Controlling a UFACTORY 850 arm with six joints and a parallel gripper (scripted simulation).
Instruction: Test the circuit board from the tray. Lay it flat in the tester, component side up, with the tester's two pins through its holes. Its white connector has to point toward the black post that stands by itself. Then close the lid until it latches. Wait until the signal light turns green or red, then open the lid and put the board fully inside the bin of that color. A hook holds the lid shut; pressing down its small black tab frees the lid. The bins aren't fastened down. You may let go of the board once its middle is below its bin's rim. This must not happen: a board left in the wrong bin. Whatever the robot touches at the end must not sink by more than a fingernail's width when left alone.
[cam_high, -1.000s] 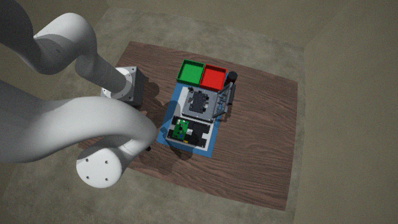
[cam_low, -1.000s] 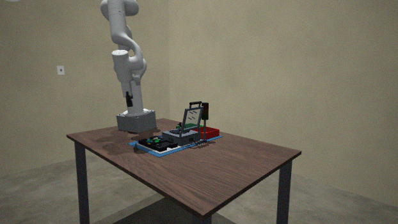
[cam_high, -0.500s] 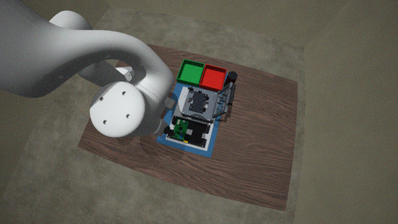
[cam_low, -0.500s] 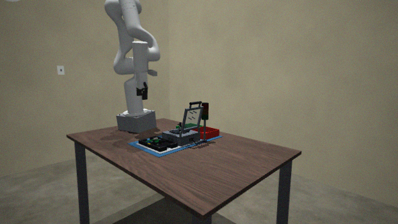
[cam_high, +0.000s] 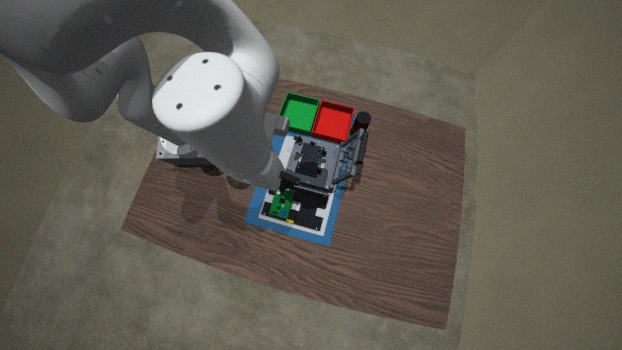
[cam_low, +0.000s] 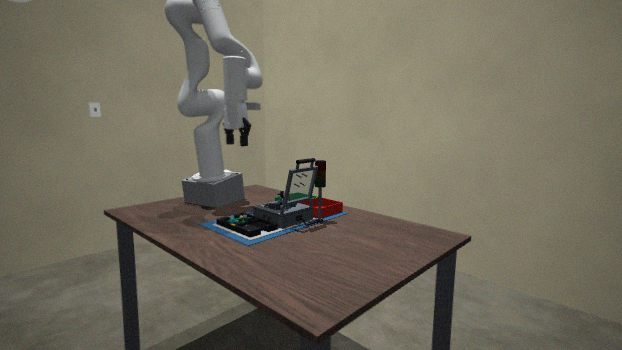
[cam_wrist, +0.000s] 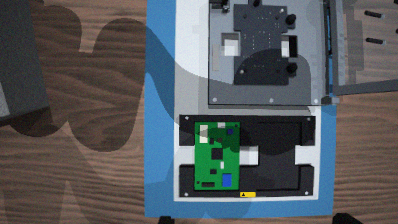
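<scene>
Right now my hand is 31 cm above the green circuit board. The rest, counted from my hand: red bin: 37 cm to the left, 32 cm below, 11 cm ahead; tester lid: 19 cm ahead, 17 cm to the left, 15 cm below; green bin: 37 cm to the left, 32 cm below, 4 cm behind.
</scene>
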